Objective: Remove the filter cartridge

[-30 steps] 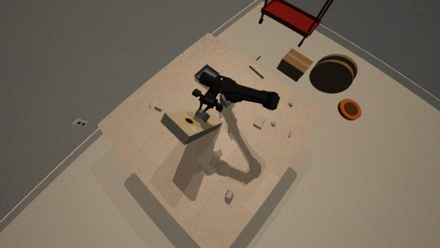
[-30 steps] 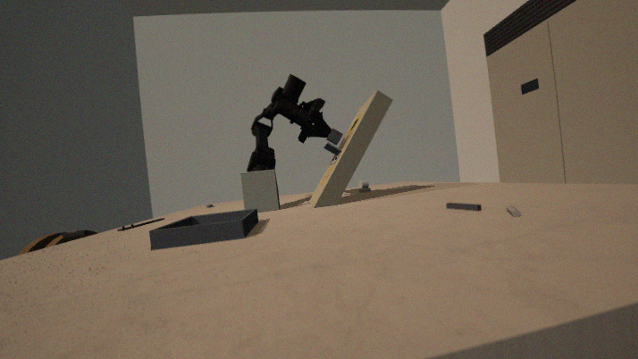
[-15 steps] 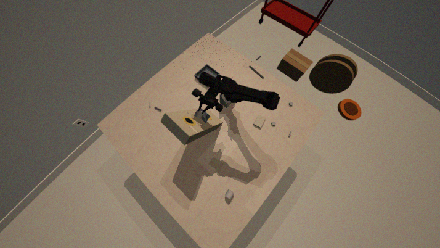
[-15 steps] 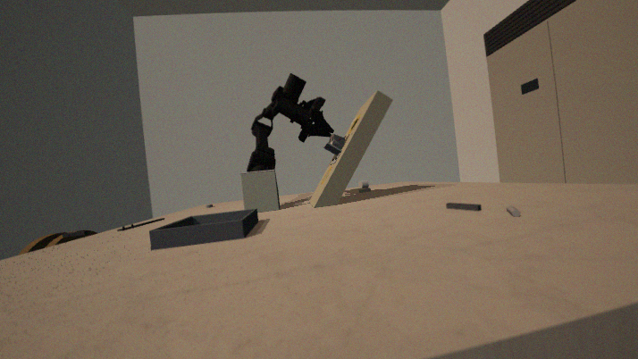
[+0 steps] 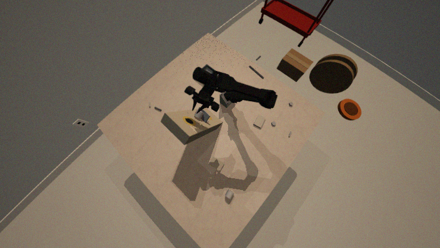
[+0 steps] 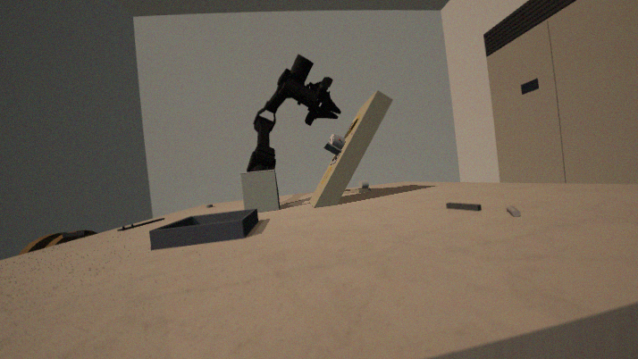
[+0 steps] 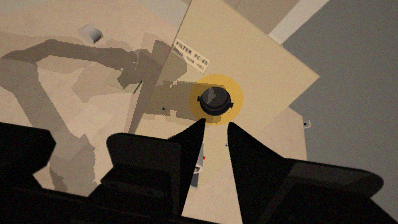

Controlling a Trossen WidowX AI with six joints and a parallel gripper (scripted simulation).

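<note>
The round filter cartridge is 3 cm behind my gripper tip, 1 cm to the right of it and 9 cm below it. Round my gripper tip: grey flap 3 cm behind, 13 cm below; grey tray 35 cm behind, 29 cm to the right, 29 cm below; beige service panel 2 cm ahead, 12 cm below.
</note>
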